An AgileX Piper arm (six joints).
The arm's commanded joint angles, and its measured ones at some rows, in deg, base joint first. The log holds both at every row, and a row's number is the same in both.
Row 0, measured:
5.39, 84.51, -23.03, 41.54, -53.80, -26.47
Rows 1 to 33, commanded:
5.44, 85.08, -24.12, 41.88, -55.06, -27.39
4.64, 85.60, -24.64, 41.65, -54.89, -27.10
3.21, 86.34, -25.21, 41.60, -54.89, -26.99
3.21, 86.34, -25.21, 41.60, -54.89, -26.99
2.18, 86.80, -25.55, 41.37, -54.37, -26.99
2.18, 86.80, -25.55, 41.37, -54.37, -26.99
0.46, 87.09, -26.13, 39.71, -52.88, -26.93
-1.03, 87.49, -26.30, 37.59, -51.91, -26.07
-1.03, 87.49, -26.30, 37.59, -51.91, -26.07
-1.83, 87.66, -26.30, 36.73, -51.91, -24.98
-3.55, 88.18, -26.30, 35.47, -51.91, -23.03
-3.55, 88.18, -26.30, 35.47, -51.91, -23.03
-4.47, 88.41, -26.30, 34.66, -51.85, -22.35
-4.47, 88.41, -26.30, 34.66, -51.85, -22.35
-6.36, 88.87, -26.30, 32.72, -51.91, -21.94
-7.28, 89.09, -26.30, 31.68, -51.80, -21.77
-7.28, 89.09, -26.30, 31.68, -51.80, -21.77
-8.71, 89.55, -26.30, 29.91, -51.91, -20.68
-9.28, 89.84, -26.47, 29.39, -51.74, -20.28
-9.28, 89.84, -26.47, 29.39, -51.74, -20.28
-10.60, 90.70, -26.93, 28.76, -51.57, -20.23
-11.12, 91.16, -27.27, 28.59, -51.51, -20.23
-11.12, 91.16, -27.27, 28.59, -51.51, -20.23
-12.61, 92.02, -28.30, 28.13, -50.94, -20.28
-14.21, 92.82, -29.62, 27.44, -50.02, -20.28
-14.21, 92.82, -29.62, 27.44, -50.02, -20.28
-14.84, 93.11, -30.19, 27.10, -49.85, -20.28
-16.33, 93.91, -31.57, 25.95, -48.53, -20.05
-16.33, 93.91, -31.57, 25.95, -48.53, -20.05
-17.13, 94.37, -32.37, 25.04, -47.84, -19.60
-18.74, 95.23, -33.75, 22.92, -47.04, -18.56
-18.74, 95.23, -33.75, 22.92, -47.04, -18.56
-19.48, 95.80, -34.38, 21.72, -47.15, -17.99
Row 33, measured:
-18.28, 95.23, -33.12, 24.01, -47.78, -18.85
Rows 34 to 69, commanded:
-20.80, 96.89, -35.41, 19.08, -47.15, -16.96
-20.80, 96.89, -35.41, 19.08, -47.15, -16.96
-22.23, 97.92, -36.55, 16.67, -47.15, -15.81
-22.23, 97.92, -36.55, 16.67, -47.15, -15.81
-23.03, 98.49, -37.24, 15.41, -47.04, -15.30
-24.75, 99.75, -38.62, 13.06, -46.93, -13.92
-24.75, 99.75, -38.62, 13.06, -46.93, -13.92
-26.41, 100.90, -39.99, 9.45, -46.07, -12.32
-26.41, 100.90, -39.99, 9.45, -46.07, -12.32
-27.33, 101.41, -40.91, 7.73, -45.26, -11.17
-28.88, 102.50, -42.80, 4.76, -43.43, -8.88
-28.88, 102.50, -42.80, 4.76, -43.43, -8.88
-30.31, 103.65, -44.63, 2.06, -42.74, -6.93
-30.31, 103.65, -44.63, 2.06, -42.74, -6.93
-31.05, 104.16, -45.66, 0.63, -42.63, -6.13
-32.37, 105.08, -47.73, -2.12, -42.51, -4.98
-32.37, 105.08, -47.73, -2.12, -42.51, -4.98
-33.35, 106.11, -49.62, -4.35, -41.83, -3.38
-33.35, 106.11, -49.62, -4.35, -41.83, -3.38
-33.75, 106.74, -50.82, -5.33, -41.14, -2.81
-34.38, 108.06, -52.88, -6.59, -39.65, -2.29
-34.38, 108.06, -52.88, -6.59, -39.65, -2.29
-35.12, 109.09, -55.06, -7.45, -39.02, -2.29
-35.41, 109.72, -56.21, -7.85, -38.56, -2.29
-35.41, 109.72, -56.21, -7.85, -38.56, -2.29
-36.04, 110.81, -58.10, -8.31, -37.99, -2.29
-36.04, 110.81, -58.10, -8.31, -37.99, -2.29
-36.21, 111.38, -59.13, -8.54, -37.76, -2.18
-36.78, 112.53, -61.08, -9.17, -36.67, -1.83
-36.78, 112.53, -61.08, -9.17, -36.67, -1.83
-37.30, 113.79, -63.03, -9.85, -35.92, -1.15
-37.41, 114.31, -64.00, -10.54, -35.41, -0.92
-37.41, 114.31, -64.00, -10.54, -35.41, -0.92
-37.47, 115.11, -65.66, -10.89, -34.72, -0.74
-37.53, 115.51, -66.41, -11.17, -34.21, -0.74
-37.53, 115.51, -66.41, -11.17, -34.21, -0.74
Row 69, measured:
-38.79, 114.48, -62.91, -5.56, -32.09, -1.09
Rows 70 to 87, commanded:
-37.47, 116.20, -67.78, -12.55, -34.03, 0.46
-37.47, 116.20, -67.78, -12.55, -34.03, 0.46
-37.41, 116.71, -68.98, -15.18, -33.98, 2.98
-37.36, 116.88, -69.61, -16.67, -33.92, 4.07
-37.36, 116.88, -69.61, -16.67, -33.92, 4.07
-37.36, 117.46, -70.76, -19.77, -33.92, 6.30
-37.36, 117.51, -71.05, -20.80, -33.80, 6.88
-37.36, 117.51, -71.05, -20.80, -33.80, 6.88
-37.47, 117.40, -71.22, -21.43, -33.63, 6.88
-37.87, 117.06, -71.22, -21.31, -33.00, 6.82
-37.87, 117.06, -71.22, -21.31, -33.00, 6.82
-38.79, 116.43, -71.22, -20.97, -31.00, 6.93
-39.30, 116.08, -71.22, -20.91, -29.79, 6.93
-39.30, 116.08, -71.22, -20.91, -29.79, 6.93
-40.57, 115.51, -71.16, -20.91, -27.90, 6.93
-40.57, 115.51, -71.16, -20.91, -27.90, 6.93
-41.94, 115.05, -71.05, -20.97, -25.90, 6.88
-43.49, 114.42, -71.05, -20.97, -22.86, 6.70
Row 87, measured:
-42.34, 115.91, -70.07, -18.96, -23.55, 6.99
